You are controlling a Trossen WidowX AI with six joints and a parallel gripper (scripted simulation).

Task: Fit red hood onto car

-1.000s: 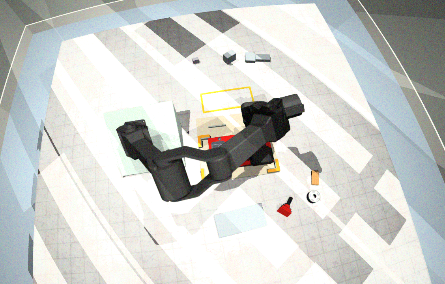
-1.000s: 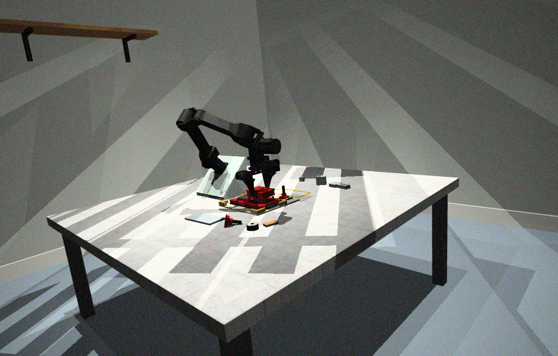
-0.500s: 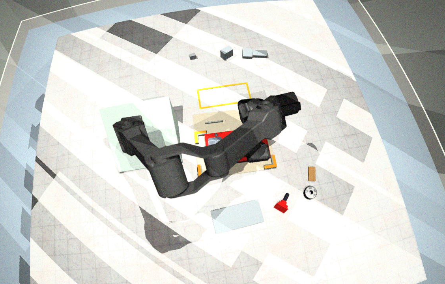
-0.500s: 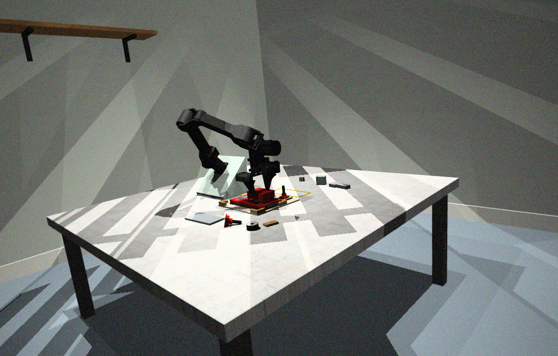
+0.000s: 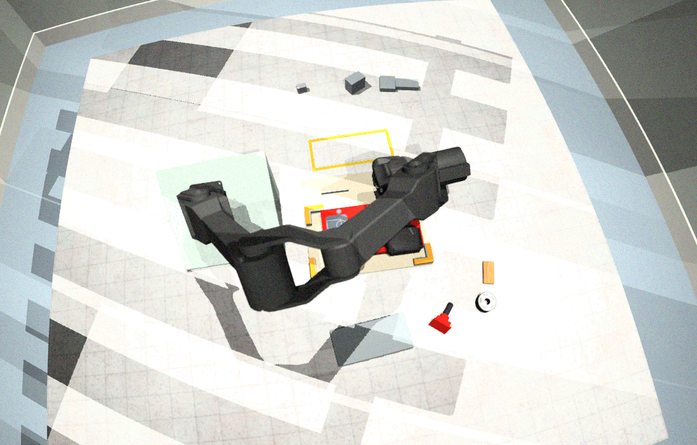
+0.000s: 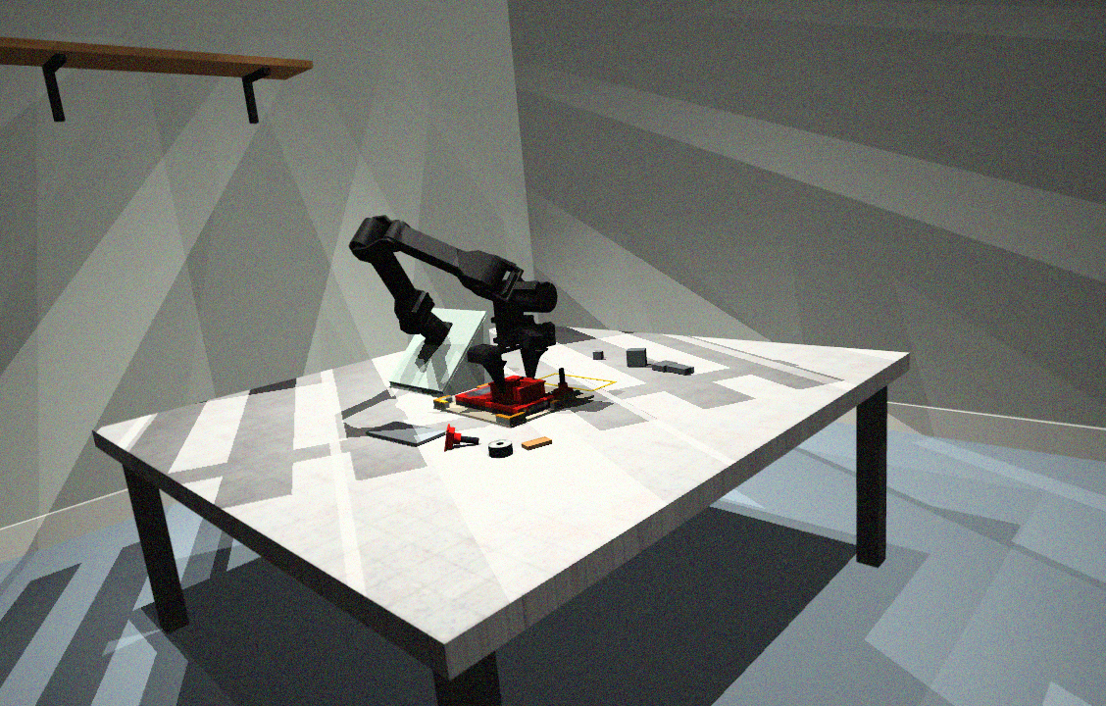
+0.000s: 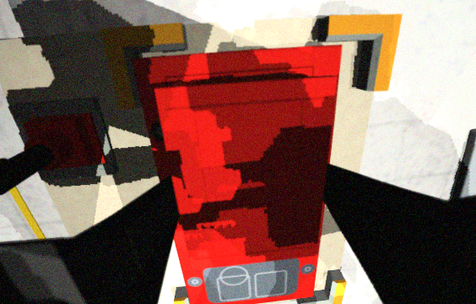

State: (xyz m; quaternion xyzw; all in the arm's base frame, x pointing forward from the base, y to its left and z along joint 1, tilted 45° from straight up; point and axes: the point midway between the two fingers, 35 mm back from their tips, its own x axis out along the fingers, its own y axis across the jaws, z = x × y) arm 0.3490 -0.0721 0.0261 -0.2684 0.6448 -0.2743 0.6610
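My gripper tip is right at the red hood. From my gripper tip the other things lie so: grey engine block (2 cm below); wooden block (19 cm ahead, 13 cm to the right, 4 cm below).
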